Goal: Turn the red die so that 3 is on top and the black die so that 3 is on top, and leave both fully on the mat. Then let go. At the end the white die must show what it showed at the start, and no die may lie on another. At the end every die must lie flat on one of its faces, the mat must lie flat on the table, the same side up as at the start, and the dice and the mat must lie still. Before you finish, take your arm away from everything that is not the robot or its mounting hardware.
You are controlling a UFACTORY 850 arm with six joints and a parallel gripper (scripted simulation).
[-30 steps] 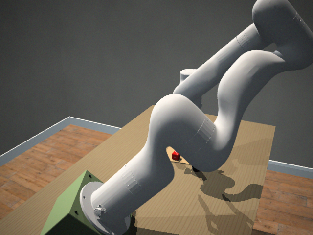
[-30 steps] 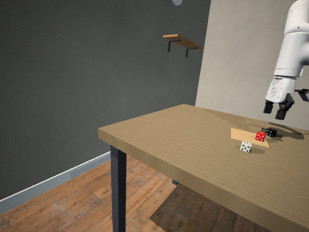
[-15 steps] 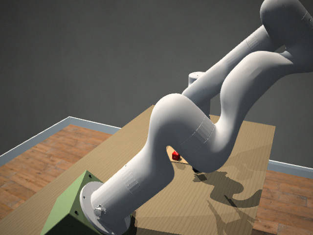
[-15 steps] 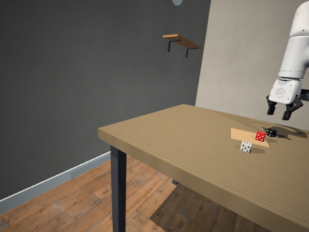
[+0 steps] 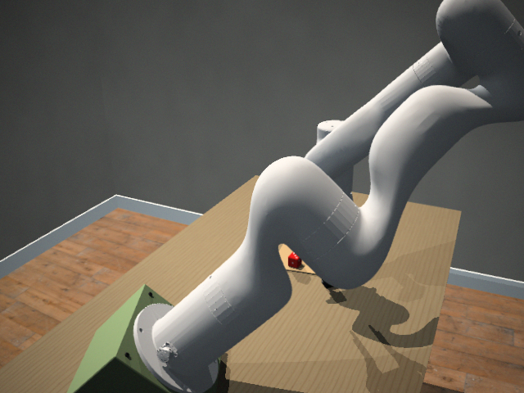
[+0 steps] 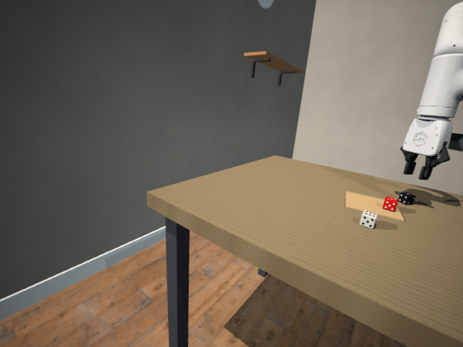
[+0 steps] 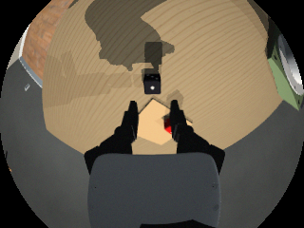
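My gripper is now 90 mm above the black die. From my hand the other things lie so: red die: 60 mm ahead, 110 mm to the left, 90 mm below; tan mat: 100 mm ahead, 100 mm to the left, 110 mm below; white die: 110 mm ahead, 260 mm to the left, 90 mm below.
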